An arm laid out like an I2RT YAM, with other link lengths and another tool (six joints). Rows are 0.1 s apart.
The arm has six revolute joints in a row. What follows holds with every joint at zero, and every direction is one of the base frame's. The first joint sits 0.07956 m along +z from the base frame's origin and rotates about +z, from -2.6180 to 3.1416 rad. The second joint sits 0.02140 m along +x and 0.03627 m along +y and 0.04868 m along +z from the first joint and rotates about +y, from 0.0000 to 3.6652 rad. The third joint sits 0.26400 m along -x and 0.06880 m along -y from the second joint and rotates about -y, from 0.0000 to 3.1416 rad. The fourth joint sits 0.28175 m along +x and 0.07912 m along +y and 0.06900 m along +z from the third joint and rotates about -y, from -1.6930 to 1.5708 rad. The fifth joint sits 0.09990 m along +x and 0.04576 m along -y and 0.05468 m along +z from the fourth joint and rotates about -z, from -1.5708 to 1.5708 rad. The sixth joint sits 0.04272 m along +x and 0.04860 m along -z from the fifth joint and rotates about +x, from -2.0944 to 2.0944 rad. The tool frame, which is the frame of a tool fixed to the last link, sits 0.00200 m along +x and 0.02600 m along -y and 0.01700 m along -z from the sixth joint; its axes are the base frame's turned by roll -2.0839, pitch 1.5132 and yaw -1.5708 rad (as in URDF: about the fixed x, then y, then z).
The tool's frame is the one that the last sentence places.
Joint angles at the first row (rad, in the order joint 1, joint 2, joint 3, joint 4, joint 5, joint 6):
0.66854 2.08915 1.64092 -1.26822 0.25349 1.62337
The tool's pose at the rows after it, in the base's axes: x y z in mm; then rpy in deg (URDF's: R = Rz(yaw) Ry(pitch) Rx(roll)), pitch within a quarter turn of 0, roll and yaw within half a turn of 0:
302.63, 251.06, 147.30, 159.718, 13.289, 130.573
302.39, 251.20, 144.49, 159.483, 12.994, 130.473
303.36, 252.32, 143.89, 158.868, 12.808, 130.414
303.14, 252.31, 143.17, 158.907, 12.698, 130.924
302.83, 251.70, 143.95, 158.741, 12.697, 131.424
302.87, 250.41, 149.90, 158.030, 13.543, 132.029
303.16, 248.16, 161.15, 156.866, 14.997, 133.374
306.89, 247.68, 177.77, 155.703, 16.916, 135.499
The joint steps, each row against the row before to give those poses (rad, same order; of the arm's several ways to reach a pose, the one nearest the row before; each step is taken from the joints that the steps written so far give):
0.00266 0.00075 -0.02481 0.01641 -0.01868 0.00496
0.00001 0.00002 -0.00953 0.01336 -0.00536 0.00000
0.00037 0.00000 -0.00074 0.01143 -0.00342 -0.00154
0.00076 -0.00001 -0.00268 0.00381 -0.00076 -0.00839
0.00001 -0.00532 -0.00457 0.00421 0.00113 -0.00953
0.00001 -0.01679 -0.00115 0.00000 0.01564 -0.01181
-0.00001 -0.02862 0.00192 -0.00231 0.02671 -0.02671
-0.00001 -0.01869 0.03469 -0.01867 0.03434 -0.04198

